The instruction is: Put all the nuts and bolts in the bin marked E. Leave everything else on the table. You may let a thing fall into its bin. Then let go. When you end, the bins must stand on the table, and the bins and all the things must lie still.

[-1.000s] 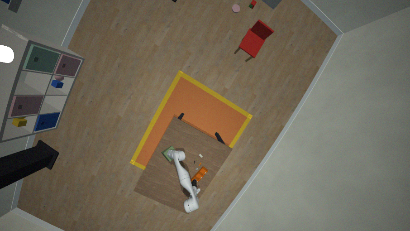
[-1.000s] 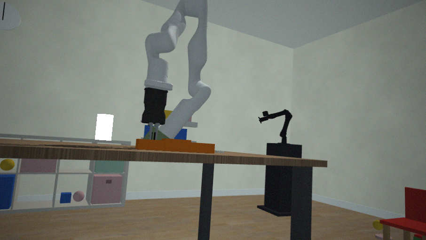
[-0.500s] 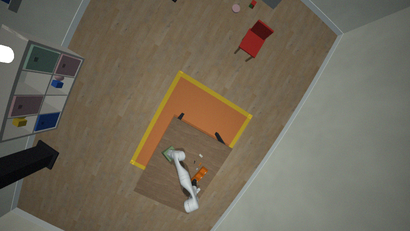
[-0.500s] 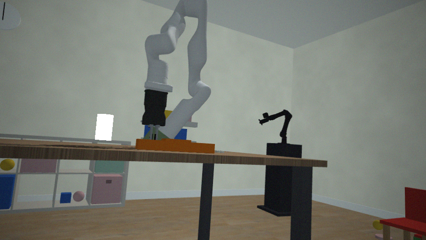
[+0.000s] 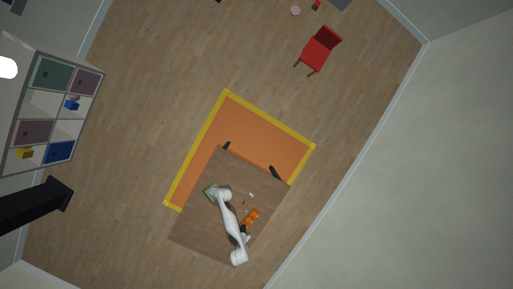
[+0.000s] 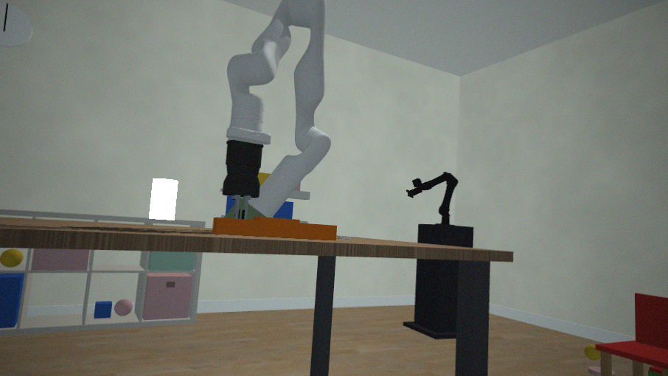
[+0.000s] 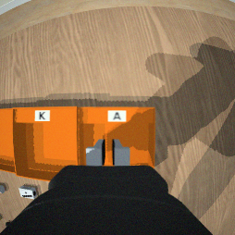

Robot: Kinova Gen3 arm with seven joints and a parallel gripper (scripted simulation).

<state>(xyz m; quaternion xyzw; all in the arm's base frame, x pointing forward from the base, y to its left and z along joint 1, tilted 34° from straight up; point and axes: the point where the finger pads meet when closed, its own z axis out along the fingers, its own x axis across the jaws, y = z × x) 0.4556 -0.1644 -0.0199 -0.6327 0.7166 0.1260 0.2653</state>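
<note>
Now: hand 7 cm to the right of the orange bin, 2 cm above it and 1 cm short of it. Round my hand: orange marker 21 cm to the left, 7 cm behind, 3 cm below; then dark bolt 19 cm to the left, 15 cm behind, 3 cm below; then white sharpener-like piece 13 cm to the left, 7 cm behind, 3 cm below.
</note>
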